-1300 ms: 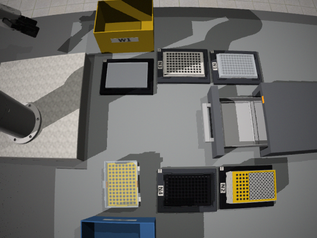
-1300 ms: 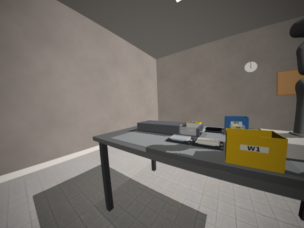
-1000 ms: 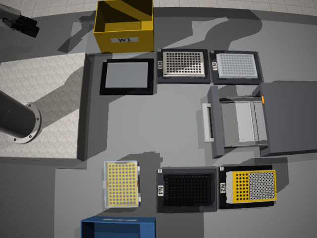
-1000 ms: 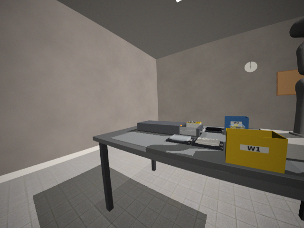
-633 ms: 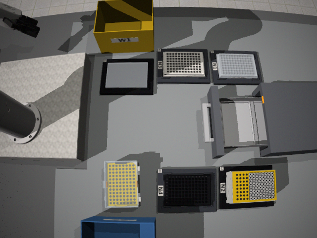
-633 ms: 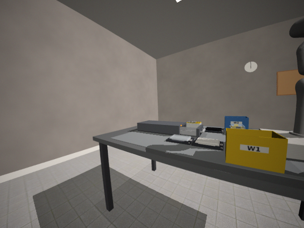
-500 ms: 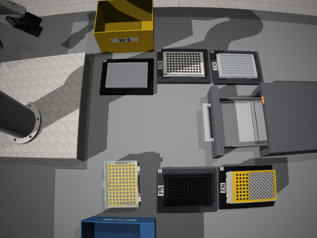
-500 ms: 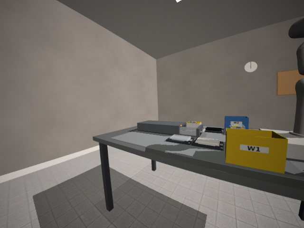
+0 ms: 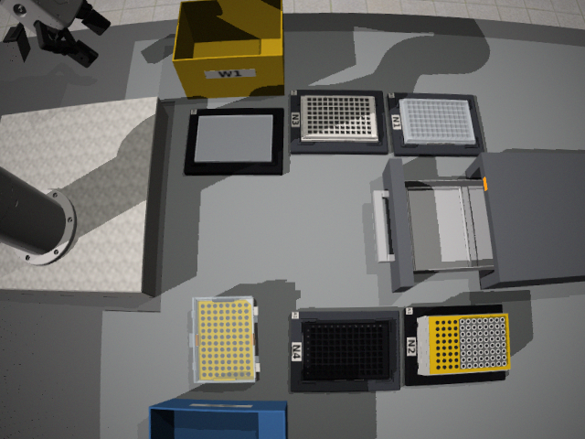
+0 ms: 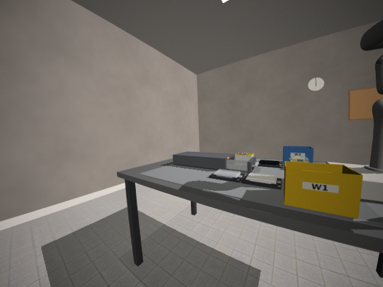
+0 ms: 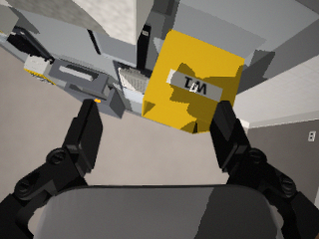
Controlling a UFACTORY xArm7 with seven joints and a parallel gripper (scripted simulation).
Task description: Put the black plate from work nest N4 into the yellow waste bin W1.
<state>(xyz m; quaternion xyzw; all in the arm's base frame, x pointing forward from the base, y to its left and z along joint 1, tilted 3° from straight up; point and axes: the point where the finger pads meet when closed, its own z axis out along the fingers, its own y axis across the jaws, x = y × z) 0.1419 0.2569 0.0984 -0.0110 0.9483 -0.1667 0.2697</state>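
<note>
The black plate lies 30 cm ahead of my hand, 52 cm to the right of it and 14 cm below it. The rest, counted from my hand: white plate (37 cm ahead, 14 cm to the right, 14 cm below); yellow waste bin W1 (21 cm ahead, 1 cm to the left, 12 cm below); clear plate (54 cm ahead, 17 cm to the right, 14 cm below).
</note>
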